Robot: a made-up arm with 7 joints. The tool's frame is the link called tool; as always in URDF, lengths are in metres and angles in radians. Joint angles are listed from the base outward. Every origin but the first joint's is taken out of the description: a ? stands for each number. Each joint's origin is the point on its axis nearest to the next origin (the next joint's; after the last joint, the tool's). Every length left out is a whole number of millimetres.
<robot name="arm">
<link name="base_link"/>
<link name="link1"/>
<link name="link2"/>
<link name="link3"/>
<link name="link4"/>
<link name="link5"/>
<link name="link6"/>
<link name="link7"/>
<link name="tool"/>
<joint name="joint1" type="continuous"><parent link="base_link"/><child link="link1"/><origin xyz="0.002 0.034 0.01" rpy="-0.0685 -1.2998 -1.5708"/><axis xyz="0 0 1"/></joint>
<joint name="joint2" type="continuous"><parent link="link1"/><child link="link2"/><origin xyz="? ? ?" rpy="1.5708 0 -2.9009"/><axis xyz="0 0 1"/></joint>
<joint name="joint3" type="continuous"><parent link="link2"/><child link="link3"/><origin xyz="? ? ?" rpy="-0.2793 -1.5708 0"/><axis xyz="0 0 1"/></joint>
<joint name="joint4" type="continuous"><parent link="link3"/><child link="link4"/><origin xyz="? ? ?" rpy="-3.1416 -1.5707 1.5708"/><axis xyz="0 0 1"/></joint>
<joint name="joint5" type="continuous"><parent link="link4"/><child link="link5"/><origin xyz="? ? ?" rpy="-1.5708 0 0"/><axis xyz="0 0 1"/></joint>
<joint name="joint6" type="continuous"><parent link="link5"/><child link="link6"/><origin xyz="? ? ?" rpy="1.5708 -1.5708 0"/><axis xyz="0 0 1"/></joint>
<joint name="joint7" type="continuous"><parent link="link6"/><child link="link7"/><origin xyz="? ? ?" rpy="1.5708 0 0"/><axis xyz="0 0 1"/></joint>
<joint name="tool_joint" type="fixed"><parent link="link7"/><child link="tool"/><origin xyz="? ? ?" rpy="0 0 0"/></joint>
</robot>
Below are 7 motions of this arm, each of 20 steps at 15 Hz.
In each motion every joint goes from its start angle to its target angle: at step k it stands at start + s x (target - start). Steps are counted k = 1, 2, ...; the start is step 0. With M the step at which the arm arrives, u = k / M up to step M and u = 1 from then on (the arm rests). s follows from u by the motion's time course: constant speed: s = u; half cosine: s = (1 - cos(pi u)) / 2; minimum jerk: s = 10 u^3 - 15 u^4 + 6 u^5.
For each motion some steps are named. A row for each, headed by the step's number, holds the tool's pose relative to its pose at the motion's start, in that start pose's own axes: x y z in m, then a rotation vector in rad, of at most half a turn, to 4 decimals.
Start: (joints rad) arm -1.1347 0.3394 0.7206 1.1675 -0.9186 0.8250 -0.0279
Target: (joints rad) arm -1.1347 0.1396 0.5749 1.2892 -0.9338 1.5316 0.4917
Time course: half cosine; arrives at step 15
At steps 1, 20:
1: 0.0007 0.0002 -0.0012 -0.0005 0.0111 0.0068
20: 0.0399 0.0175 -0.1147 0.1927 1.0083 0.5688

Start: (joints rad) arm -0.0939 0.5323 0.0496 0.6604 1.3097 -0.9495 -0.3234
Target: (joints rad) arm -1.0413 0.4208 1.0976 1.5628 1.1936 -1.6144 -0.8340
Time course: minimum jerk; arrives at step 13
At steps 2, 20:
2: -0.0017 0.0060 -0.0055 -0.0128 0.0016 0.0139
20: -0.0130 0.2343 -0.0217 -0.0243 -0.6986 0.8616

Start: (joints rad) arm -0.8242 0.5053 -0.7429 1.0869 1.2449 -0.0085 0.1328
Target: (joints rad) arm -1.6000 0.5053 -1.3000 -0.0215 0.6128 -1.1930 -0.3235
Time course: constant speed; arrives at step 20
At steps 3, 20:
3: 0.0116 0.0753 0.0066 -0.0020 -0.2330 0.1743
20: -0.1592 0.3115 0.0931 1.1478 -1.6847 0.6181

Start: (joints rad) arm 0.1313 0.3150 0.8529 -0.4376 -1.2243 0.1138 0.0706
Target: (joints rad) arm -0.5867 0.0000 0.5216 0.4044 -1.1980 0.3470 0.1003
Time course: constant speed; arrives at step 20
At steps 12, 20:
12: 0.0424 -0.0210 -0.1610 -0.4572 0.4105 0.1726
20: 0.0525 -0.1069 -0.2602 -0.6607 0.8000 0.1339

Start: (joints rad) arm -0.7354 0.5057 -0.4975 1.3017 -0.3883 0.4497 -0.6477
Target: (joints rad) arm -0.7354 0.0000 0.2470 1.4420 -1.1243 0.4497 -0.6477
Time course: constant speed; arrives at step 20
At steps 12, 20:
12: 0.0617 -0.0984 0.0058 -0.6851 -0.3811 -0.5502
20: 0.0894 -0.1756 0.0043 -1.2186 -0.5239 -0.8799

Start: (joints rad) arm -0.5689 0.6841 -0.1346 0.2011 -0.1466 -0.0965 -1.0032
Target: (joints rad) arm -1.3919 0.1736 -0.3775 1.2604 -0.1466 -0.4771 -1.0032
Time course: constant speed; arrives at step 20
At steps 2, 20:
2: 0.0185 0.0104 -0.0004 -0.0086 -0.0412 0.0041
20: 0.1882 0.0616 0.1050 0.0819 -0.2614 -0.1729

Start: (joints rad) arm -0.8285 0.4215 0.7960 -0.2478 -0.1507 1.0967 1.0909
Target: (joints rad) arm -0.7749 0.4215 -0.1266 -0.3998 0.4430 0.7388 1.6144
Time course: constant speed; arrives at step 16
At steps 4, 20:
4: -0.0421 -0.0185 -0.0029 0.0079 -0.2643 0.0991
20: -0.1769 -0.0266 -0.0557 -0.3486 -0.9597 0.1665

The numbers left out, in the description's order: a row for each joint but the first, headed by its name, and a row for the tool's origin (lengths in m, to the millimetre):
joint2: -0.013 -0.003 0
joint3: 0.224 -0.057 0
joint4: 0.023 0.002 0
joint5: -0.012 0.18 0
joint6: 0 0 0
joint7: 0.035 0 0
tool: 0 0 0

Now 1 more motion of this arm.
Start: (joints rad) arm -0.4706 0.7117 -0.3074 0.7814 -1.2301 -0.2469 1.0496
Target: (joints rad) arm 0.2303 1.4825 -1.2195 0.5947 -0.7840 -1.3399 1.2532
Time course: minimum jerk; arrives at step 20
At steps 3, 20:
3: 0.0039 0.0070 -0.0004 0.0134 -0.0456 0.0055
20: 0.0418 0.3104 0.0599 0.7081 -0.7985 -0.6302

